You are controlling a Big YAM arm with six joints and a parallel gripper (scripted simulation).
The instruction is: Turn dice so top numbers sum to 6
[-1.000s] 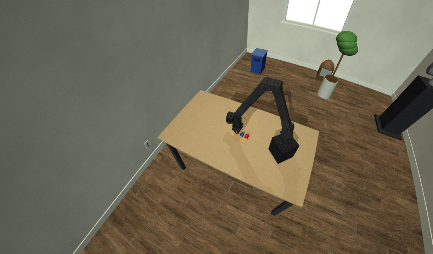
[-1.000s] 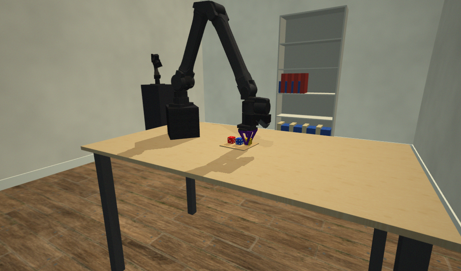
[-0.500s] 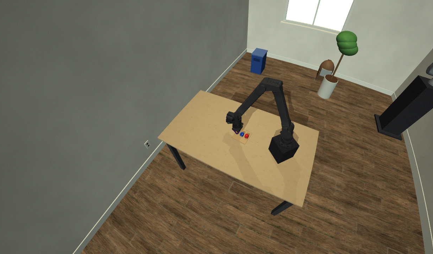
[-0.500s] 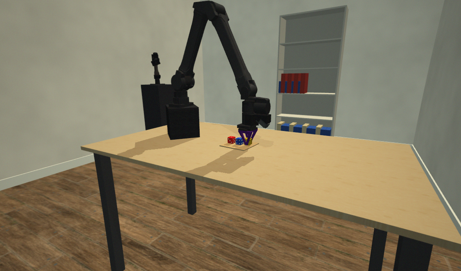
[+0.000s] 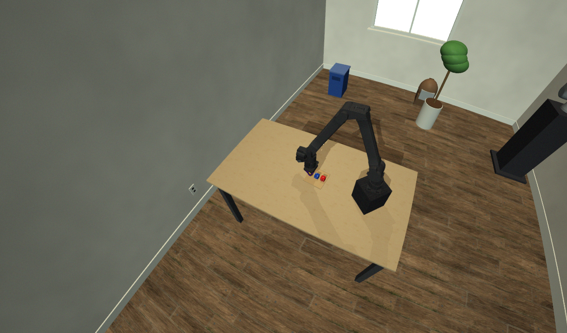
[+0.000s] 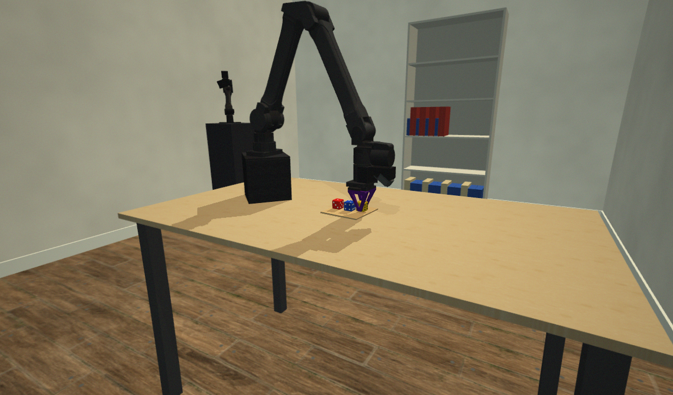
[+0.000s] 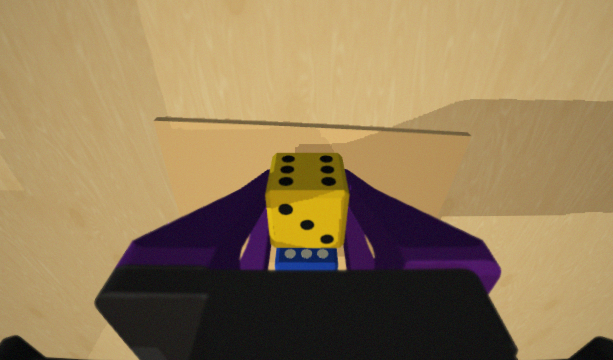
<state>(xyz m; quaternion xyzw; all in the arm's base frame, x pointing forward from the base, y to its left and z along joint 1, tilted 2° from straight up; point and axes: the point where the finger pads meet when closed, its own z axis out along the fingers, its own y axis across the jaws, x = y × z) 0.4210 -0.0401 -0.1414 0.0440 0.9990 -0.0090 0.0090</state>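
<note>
Right now the yellow die is 10 mm above my hand. Also, from my hand: blue die 50 mm behind; red die 90 mm behind, 10 mm to the left; tan mat 50 mm behind, 20 mm below.
</note>
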